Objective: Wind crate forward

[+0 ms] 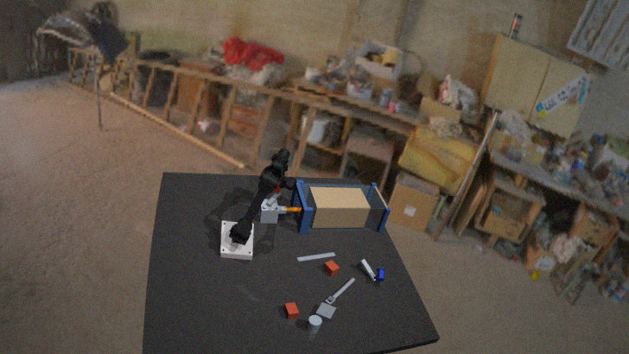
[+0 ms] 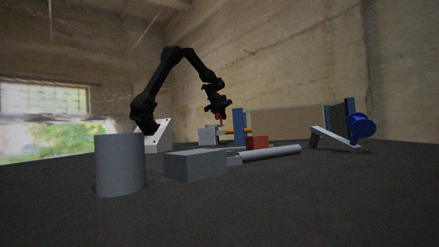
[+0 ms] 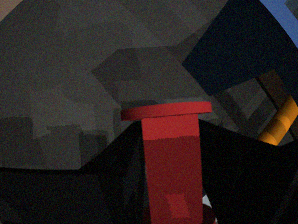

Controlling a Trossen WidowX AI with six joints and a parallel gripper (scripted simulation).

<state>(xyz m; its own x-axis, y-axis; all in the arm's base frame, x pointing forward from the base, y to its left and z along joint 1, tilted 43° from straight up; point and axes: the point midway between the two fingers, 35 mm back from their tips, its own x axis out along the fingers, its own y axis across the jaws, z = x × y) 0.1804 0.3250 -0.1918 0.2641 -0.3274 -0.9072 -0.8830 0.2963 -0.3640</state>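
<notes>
The grey winch lies 120 mm to the right of my gripper tip, 100 mm below it and 60 mm behind it. Round my gripper tip: red knob 20 mm to the right, 10 mm behind; grey bar 380 mm to the right, 190 mm ahead, 130 mm below; clear-panelled cubby 350 mm ahead, 50 mm to the right, 20 mm below.
</notes>
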